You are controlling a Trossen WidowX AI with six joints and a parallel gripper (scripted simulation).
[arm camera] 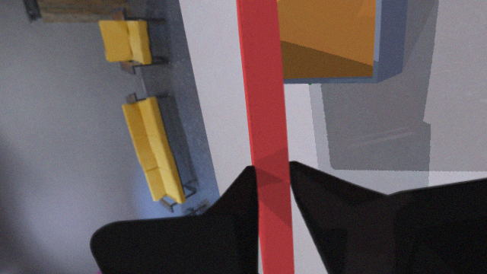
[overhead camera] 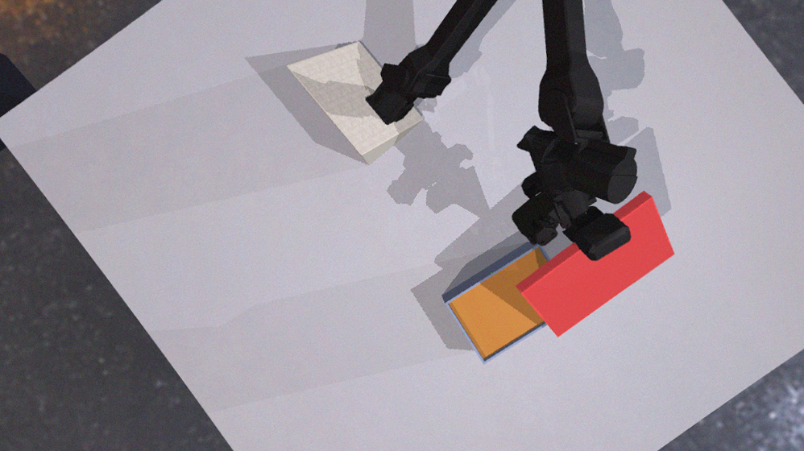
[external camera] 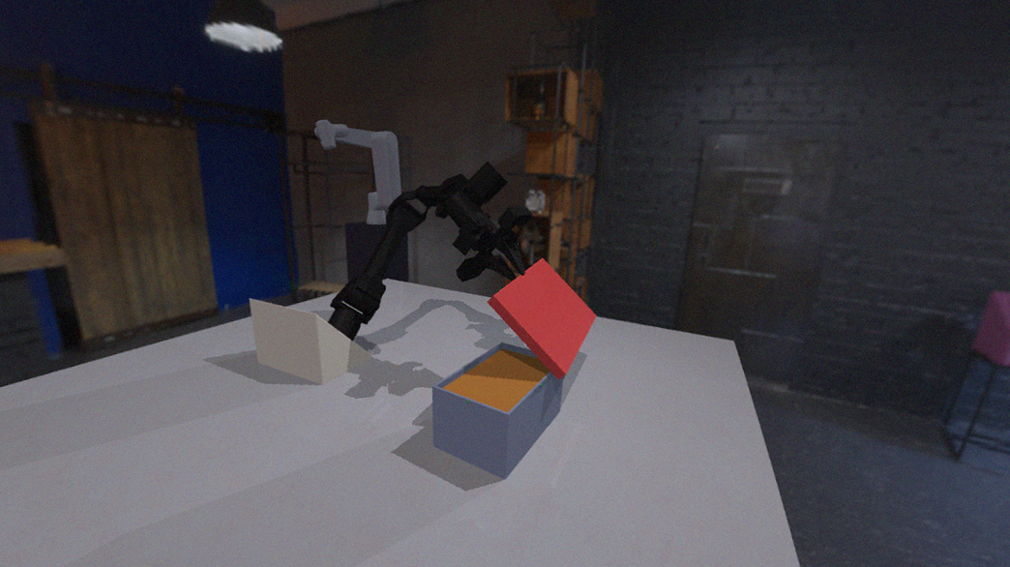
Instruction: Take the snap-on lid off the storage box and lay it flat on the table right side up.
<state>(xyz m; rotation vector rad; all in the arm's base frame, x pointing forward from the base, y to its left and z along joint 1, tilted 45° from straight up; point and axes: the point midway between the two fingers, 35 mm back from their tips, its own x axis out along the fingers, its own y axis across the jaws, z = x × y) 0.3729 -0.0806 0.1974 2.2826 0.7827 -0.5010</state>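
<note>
Now: gripper tip 6 cm short of the red lid and 5 cm above it. The rest, counted from my gripper tip: blue-grey storage box 3 cm ahead, 14 cm to the right, 18 cm below.
</note>
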